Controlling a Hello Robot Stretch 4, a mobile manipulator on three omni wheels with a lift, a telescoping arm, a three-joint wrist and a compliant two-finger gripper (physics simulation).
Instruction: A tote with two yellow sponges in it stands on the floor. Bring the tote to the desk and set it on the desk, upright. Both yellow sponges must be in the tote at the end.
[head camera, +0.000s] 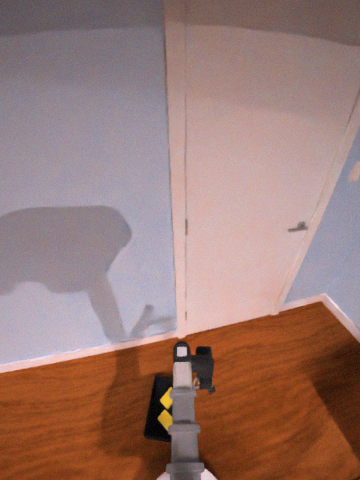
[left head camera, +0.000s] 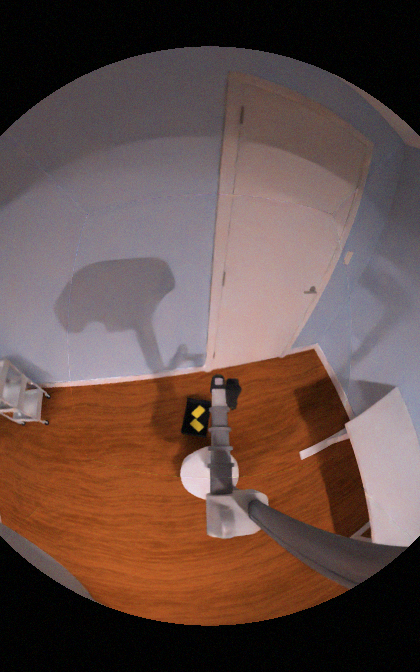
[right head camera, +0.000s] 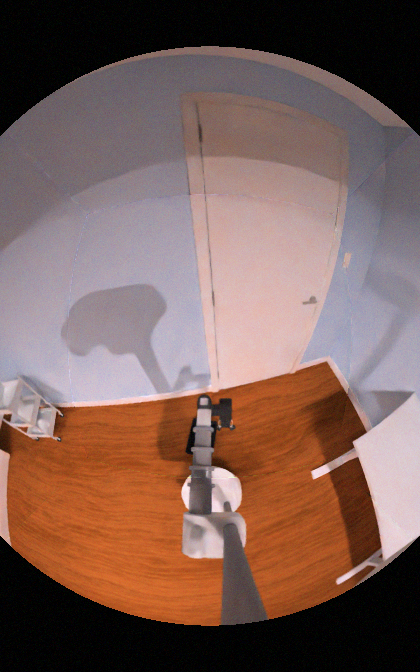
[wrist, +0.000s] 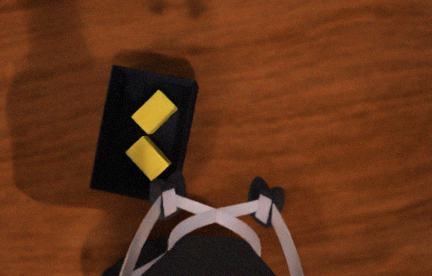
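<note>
The black tote stands upright on the wooden floor, partly hidden by the arm in the head view. Two yellow sponges lie in it: one sponge farther from the robot, the other sponge nearer. My gripper is open and empty and points down at the floor. In the wrist view its left fingertip overlaps the tote's near right corner; its right fingertip is over floor. The height gap is unclear. The white desk is at the right.
A white cart stands at the far left by the wall. A closed door is beyond the arm. The robot's white round base is close behind the tote. Desk legs reach out over the floor at the right.
</note>
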